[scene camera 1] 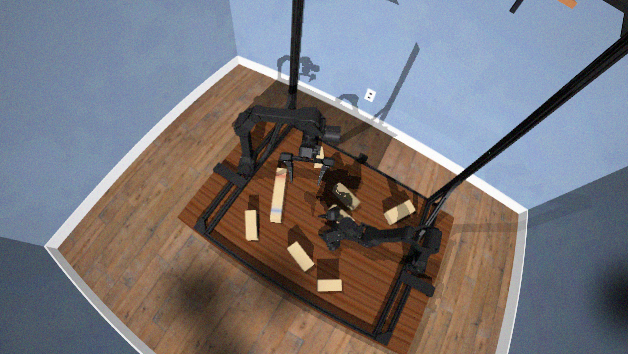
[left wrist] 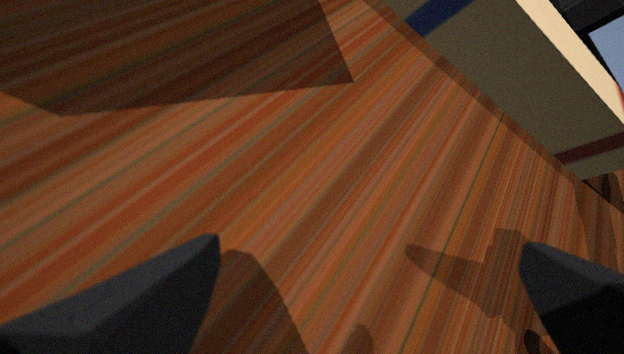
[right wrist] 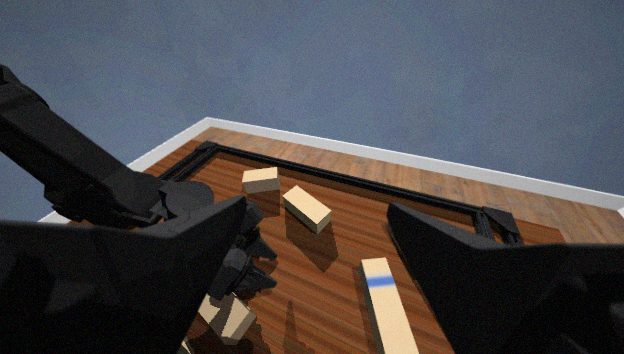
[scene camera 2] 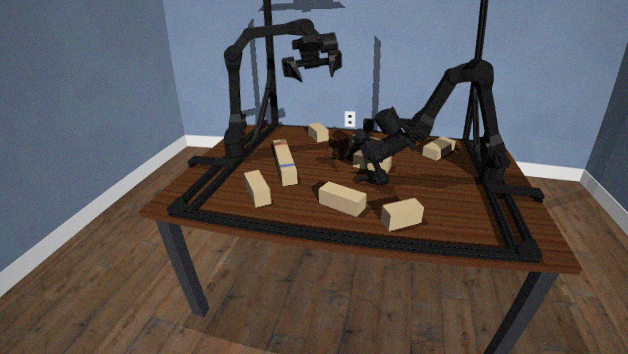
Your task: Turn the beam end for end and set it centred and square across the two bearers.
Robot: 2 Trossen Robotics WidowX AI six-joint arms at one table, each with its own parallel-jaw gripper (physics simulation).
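Pixels of known places: left gripper, fingertip midpoint: (scene camera 1: 318, 225) (left wrist: 367, 252) (right wrist: 276, 269) (scene camera 2: 349, 169); right gripper, fingertip midpoint: (scene camera 1: 304, 184) (right wrist: 318, 205) (scene camera 2: 317, 78); left arm's base, link origin: (scene camera 1: 412, 264) (right wrist: 112, 220) (scene camera 2: 492, 177); right arm's base, link origin: (scene camera 1: 247, 169) (left wrist: 566, 15) (scene camera 2: 234, 154).
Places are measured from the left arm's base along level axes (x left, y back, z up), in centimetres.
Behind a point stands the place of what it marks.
Note:
The long pale beam (scene camera 1: 278, 195) @(y -70.3, x 3.9, z 3.1 cm) (scene camera 2: 285, 162) @(y -68.3, x 8.9, z 3.1 cm) (left wrist: 490, 65) @(y -67.4, x 4.7, z -0.3 cm) (right wrist: 392, 320) @(y -69.6, x 5.6, z 3.1 cm) lies flat on the table, its red band at the far end and blue band at the near end in scene camera 2. My left gripper (scene camera 1: 322, 227) @(y -48.2, x 5.9, z 1.2 cm) (scene camera 2: 352, 167) @(y -48.2, x 5.9, z 1.2 cm) (left wrist: 367, 252) @(y -48.2, x 5.9, z 1.2 cm) (right wrist: 276, 269) @(y -48.2, x 5.9, z 1.2 cm) is open and empty, low over the table, right of the beam in scene camera 1. My right gripper (scene camera 1: 306, 182) @(y -58.3, x 4.3, z 29.4 cm) (scene camera 2: 316, 77) @(y -58.3, x 4.3, z 29.4 cm) (right wrist: 318, 205) @(y -58.3, x 4.3, z 29.4 cm) is open and empty, high above the table. Two pale blocks, one (scene camera 1: 346, 196) @(y -43.6, x -11.8, z 4.4 cm) behind the other (scene camera 2: 372, 163), lie by the left gripper, partly hidden. Which blocks are the bearers I cannot tell.
Similar pale blocks lie around: one (scene camera 1: 251, 225) @(y -72.5, x 22.1, z 3.1 cm) (scene camera 2: 257, 188) @(y -71.0, x 25.7, z 3.1 cm) left of the beam, one (scene camera 1: 300, 256) @(y -47.7, x 22.2, z 2.8 cm) (scene camera 2: 342, 198) @(y -47.1, x 24.9, z 2.4 cm) (right wrist: 307, 209) @(y -48.9, x 20.3, z 2.8 cm) and another (scene camera 1: 329, 285) @(y -31.2, x 26.7, z 3.1 cm) (scene camera 2: 402, 214) @(y -31.2, x 29.4, z 2.5 cm) (right wrist: 261, 180) @(y -32.6, x 24.8, z 2.8 cm) near the front, one (scene camera 1: 400, 212) @(y -16.5, x -19.8, z 1.9 cm) (scene camera 2: 439, 148) @(y -17.2, x -15.7, z 1.9 cm) at right, one (scene camera 2: 318, 132) @(y -64.3, x -20.3, z 2.4 cm) at the back. A black frame (scene camera 2: 350, 238) @(y -42.9, x 37.8, z 0.1 cm) edges the table.

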